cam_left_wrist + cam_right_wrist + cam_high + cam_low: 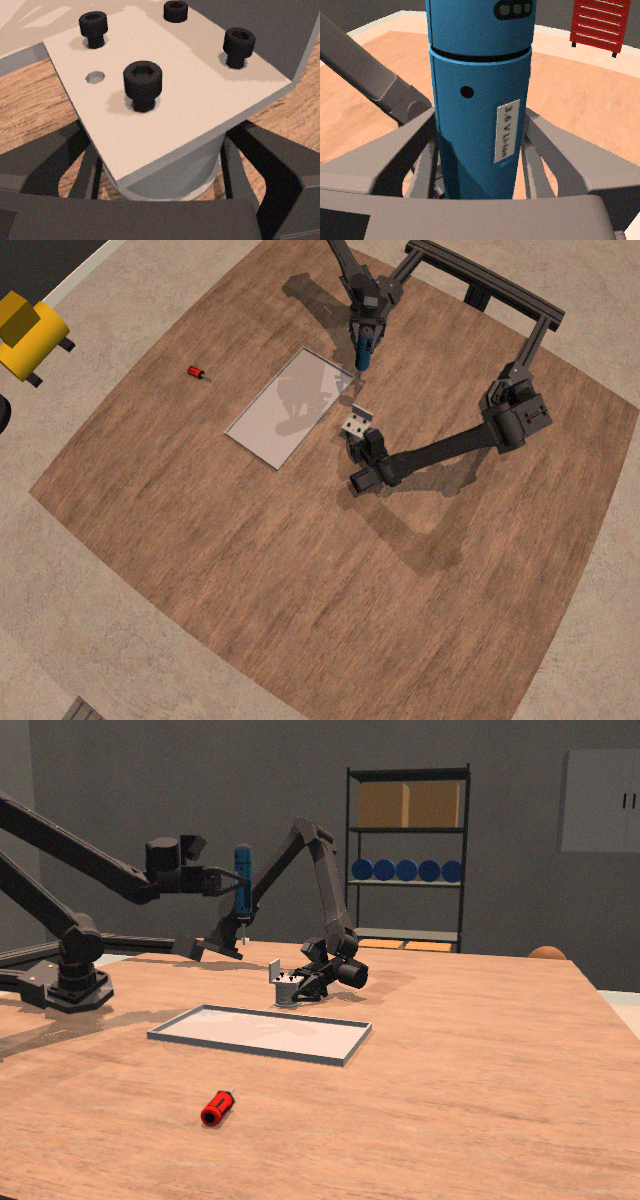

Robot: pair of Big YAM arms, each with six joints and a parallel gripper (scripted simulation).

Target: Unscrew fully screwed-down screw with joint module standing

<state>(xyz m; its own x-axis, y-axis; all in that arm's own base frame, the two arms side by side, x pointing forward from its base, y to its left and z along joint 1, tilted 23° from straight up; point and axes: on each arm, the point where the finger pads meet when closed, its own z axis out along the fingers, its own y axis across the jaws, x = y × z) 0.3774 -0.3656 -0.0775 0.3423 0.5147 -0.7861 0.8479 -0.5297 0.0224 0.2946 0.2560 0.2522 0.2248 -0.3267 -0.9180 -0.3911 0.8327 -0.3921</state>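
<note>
Right now the joint module is 10 mm above my left hand. The rest, counted from my left hand: shallow grey tray: 220 mm to the right, 60 mm ahead, 20 mm below; then pale l-shaped bracket: 50 mm above; then red manual screwdriver: 550 mm to the right, 180 mm ahead, 10 mm below.
</note>
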